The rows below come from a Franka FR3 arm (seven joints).
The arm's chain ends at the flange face. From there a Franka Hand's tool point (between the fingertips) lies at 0.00 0.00 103.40 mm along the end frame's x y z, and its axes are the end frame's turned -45 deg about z.
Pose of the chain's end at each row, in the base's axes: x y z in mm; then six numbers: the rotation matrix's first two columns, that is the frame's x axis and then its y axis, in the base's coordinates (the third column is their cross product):
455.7, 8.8, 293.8, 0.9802, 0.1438, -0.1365, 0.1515, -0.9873, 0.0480
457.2, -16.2, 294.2, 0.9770, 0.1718, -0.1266, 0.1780, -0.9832, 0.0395
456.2, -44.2, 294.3, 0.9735, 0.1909, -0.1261, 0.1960, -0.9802, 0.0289
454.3, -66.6, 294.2, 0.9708, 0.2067, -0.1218, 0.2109, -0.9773, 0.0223
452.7, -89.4, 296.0, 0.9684, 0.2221, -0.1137, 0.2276, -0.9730, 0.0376
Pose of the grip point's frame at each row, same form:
442.5, 1.8, 191.5, 0.5860, 0.7998, -0.1305, 0.8002, -0.5964, -0.0626
445.0, -22.5, 191.7, 0.5650, 0.8167, -0.1175, 0.8167, -0.5737, -0.0616
444.0, -49.7, 191.8, 0.5498, 0.8281, -0.1096, 0.8270, -0.5581, -0.0687
442.5, -71.5, 191.6, 0.5373, 0.8372, -0.1019, 0.8356, -0.5449, -0.0704
442.1, -95.8, 193.3, 0.5238, 0.8451, -0.1070, 0.8457, -0.5310, -0.0538

